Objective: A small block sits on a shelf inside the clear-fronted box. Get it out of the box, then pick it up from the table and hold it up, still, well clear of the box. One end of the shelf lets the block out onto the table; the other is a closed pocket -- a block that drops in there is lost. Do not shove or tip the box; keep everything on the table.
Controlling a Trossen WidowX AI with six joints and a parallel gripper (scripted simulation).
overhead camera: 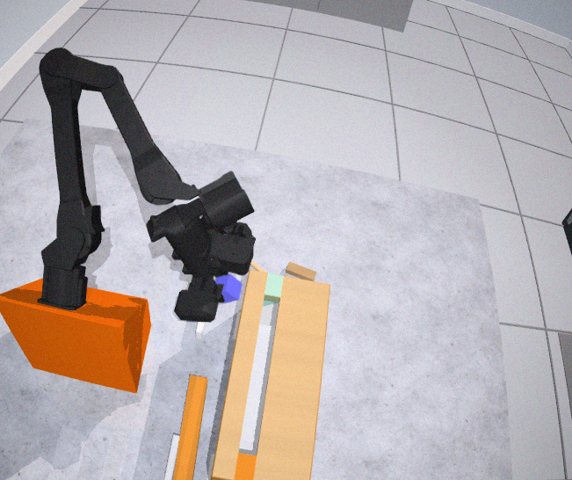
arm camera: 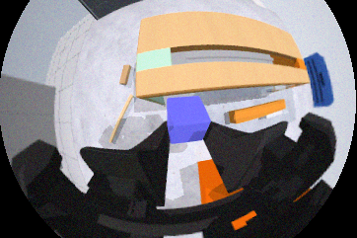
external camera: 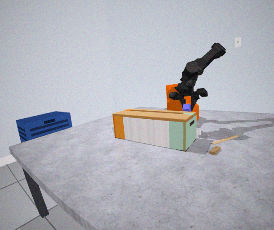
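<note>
Right now my gripper tip is 2 cm below the blue block. Also, from my gripper tip: tan box (14 cm to the right, 6 cm below, 6 cm ahead); thin wooden stick (19 cm to the left, 12 cm below, 1 cm ahead).
</note>
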